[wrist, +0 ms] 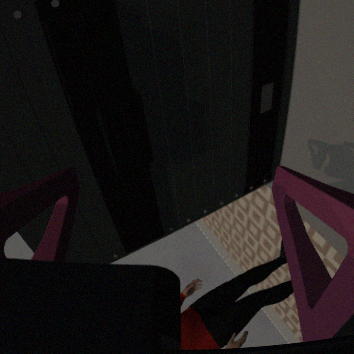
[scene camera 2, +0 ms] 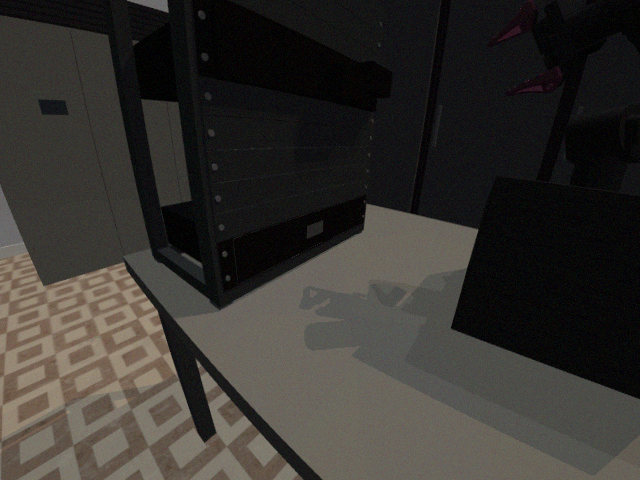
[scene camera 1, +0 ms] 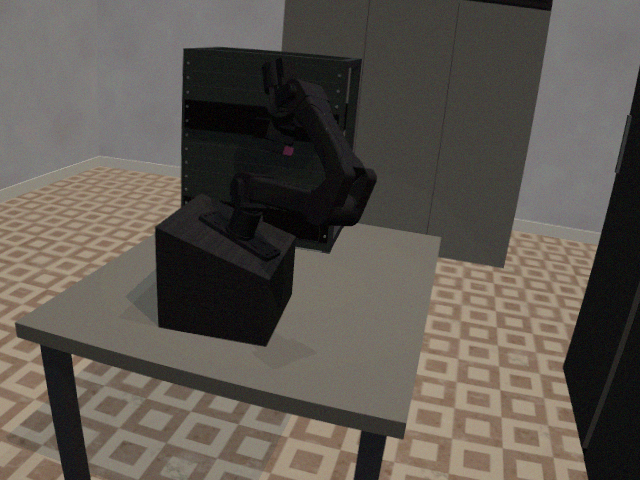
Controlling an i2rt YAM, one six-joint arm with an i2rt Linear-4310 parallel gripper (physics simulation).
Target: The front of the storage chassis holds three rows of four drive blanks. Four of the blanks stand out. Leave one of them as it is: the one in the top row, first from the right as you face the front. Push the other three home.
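Seen in the pictures: gripper, fingertip midpoint: [wrist: 175,177] [scene camera 2: 496,69]; arm's base at its link origin: [scene camera 2: 586,210] [scene camera 1: 238,236].
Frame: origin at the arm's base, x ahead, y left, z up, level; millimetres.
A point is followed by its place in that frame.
The storage chassis [scene camera 1: 222,117] @(x 381, y 310, z 194 mm) [scene camera 2: 279,56] @(x 379, y 322, z 192 mm) [wrist: 102,110] @(x 394, y 95, z 202 mm) is a very dark band across the rack. Its front juts forward of the panels below in scene camera 2. The separate drive blanks, and which of them stand out, cannot be made out in the dark. My gripper [scene camera 2: 499,69] @(x 189, y -17, z 215 mm) [wrist: 175,177] @(x 189, y -17, z 215 mm) is open and empty, its magenta fingers wide apart. In the wrist view the fingers straddle part of the dark rack front. In scene camera 2 they hang at the upper right, apart from the chassis. In scene camera 1 a small magenta finger part [scene camera 1: 287,150] shows below the wrist.
The rack [scene camera 1: 356,87] @(x 722, y 20, z 297 mm) [scene camera 2: 191,129] @(x 379, y 456, z 86 mm) stands on the table [scene camera 1: 361,299] @(x 242, y -234, z -198 mm) [scene camera 2: 361,403] @(x 110, y 388, z -198 mm). A lower black unit has a grey label [scene camera 2: 315,228] @(x 420, y 207, z -117 mm) [wrist: 267,97] @(x 420, y 208, z -121 mm). The arm's dark pedestal [scene camera 1: 217,289] @(x -124, y -28, z -76 mm) [scene camera 2: 542,268] @(x 21, y 160, z -59 mm) faces the rack. A person in red [wrist: 195,330] stands beyond the rack's side.
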